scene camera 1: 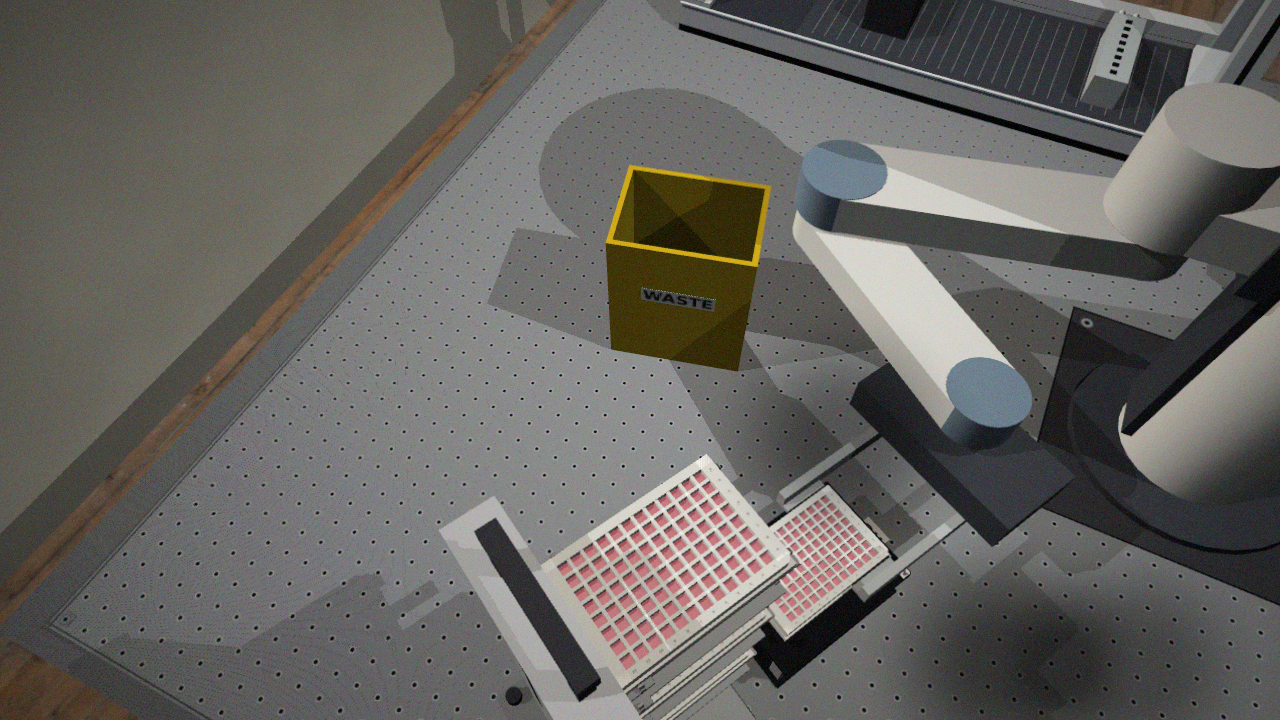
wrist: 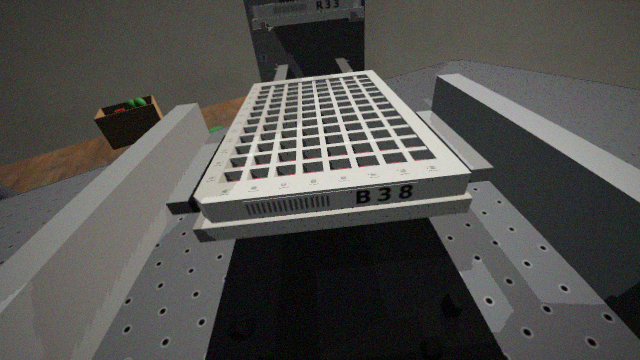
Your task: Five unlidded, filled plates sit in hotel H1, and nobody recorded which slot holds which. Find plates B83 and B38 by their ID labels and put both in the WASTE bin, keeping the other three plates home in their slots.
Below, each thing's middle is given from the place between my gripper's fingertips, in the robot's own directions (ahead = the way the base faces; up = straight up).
Labels:
My gripper is now 10 mm short of the plate B38 point(scene camera 1: 834, 547), 10 mm to the right of it and 10 mm above it.

